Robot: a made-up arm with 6 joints.
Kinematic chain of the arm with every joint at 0, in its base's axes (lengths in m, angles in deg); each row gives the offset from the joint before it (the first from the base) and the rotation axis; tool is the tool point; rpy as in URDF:
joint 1: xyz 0 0 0.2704 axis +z
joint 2: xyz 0 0 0 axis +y
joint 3: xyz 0.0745 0 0.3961 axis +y
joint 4: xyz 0.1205 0 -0.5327 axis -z
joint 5: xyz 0 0 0 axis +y
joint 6: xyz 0.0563 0 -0.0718 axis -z
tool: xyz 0 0 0 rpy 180 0 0
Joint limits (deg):
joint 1: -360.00..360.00
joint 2: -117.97..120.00
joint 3: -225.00..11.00
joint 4: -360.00..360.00
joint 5: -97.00..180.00
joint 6: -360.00..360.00
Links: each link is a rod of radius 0.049 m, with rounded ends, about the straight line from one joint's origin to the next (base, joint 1, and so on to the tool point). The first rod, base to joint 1, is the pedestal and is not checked.
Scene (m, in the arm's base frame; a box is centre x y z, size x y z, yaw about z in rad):
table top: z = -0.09
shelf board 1: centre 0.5 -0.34 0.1 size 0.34 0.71 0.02 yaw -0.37
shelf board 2: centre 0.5 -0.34 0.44 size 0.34 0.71 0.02 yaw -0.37
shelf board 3: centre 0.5 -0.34 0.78 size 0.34 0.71 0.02 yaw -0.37
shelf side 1: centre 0.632 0 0.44 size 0.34 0.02 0.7 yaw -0.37
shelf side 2: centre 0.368 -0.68 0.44 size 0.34 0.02 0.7 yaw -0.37
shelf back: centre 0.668 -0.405 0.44 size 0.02 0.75 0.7 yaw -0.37
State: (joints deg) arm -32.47 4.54 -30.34 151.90 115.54 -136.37
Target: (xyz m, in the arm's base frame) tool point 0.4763 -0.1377 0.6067
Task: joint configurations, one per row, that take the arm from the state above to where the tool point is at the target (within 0.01 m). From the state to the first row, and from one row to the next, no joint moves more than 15 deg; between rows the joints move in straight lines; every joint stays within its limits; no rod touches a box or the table.
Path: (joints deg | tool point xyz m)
1: -36.52 -6.49 -17.93 151.95 123.36 -136.37 | 0.3753 -0.2247 0.2635
2: -40.56 -17.53 -5.51 152.01 131.17 -136.37 | 0.2886 -0.1907 0.2635
3: -44.61 -28.56 6.90 152.06 138.99 -136.37 | 0.2088 -0.1470 0.2485
4: -33.32 -43.27 -5.46 150.21 136.05 -136.37 | 0.2794 -0.1299 0.4163
5: -22.04 -57.97 -17.82 148.35 133.11 -136.37 | 0.2598 -0.0537 0.6066
6: -21.78 -46.19 -25.74 149.07 128.85 -136.37 | 0.3263 -0.0799 0.6225
7: -21.53 -34.41 -33.65 149.80 124.58 -136.37 | 0.3995 -0.1084 0.6229
8: -21.27 -22.62 -41.57 150.52 120.32 -136.37 | 0.4763 -0.1377 0.6067

